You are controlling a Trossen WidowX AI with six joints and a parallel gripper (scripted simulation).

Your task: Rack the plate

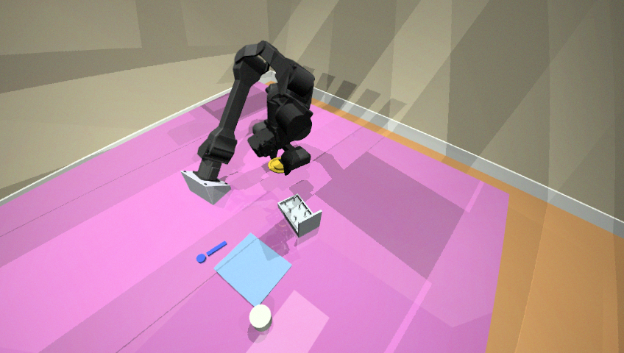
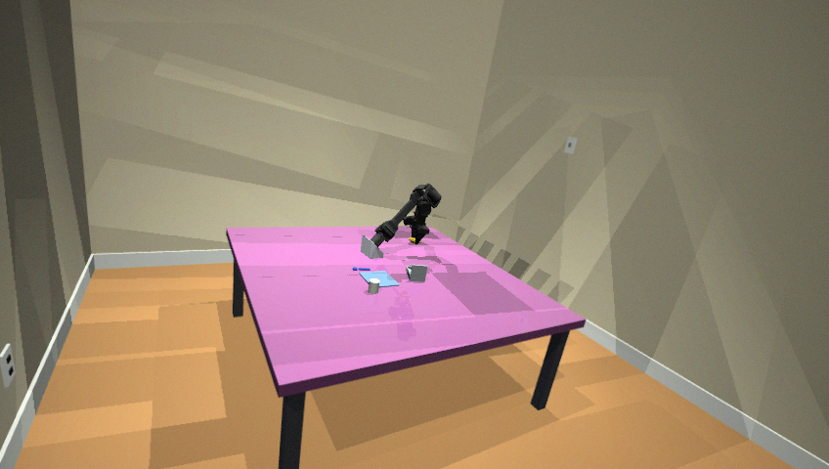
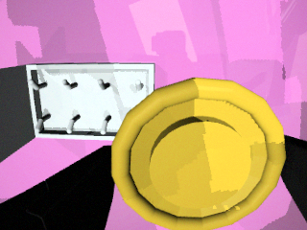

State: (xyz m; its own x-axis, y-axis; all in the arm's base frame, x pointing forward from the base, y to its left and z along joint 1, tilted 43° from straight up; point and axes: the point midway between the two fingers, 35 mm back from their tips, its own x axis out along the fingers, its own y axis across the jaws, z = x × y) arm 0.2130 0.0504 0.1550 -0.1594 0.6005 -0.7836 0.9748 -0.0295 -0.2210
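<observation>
The grey dish rack lies 9 cm ahead of my gripper tip, 1 cm to the right of it and 12 cm below it. From my gripper tip the other things lie so: light blue mat (11 cm ahead, 20 cm to the right, 14 cm below); then yellow plate (1 cm above); then blue spoon (26 cm to the right, 14 cm below).
</observation>
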